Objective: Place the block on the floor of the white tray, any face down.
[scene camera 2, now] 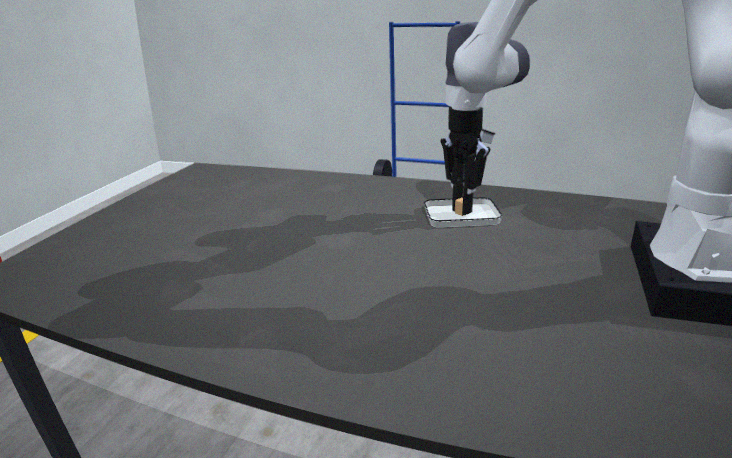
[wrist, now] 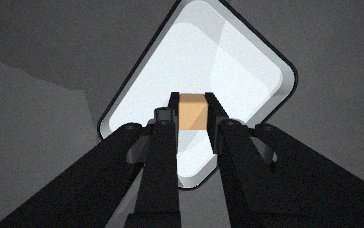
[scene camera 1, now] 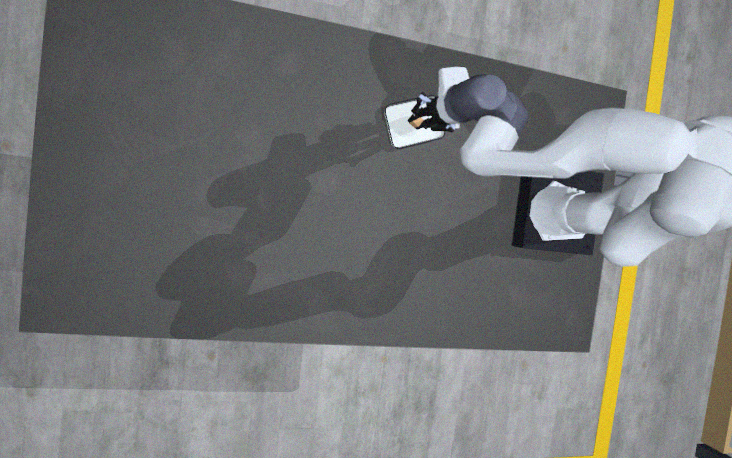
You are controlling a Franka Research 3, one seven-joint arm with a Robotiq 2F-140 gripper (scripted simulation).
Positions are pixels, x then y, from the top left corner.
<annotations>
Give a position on a block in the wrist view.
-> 193,107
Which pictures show the gripper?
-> Scene camera 2, the wrist view and scene camera 1: all of them.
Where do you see a white tray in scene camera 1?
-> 403,134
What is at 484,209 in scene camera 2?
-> A white tray.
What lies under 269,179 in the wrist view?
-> The gripper.
</annotations>
